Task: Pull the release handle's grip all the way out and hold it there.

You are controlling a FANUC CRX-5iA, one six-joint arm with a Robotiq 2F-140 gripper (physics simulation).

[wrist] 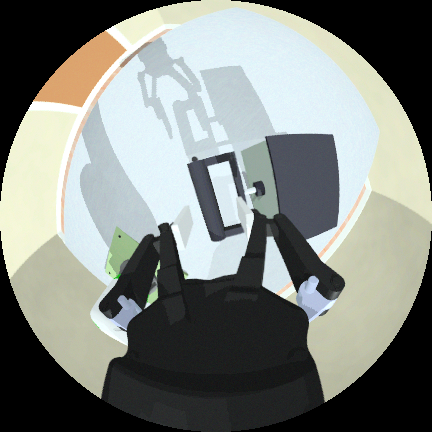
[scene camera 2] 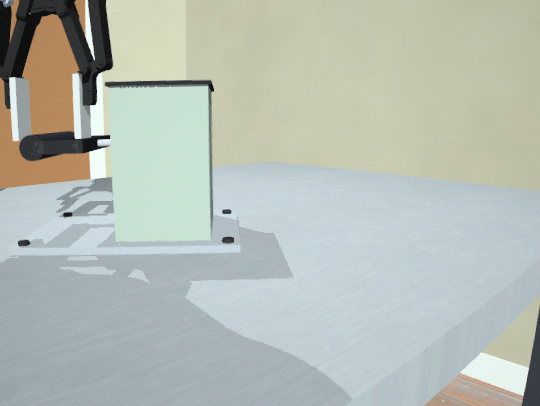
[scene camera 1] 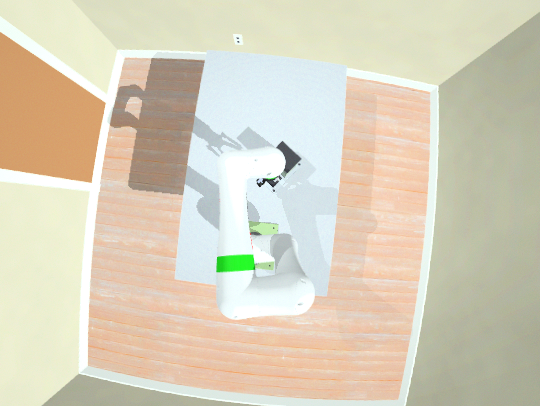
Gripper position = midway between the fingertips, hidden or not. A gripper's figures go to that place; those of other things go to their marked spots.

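Base plate point(wrist: 221, 177), 0.30 m from the lens. My gripper point(wrist: 213, 210), 0.21 m from the lens.
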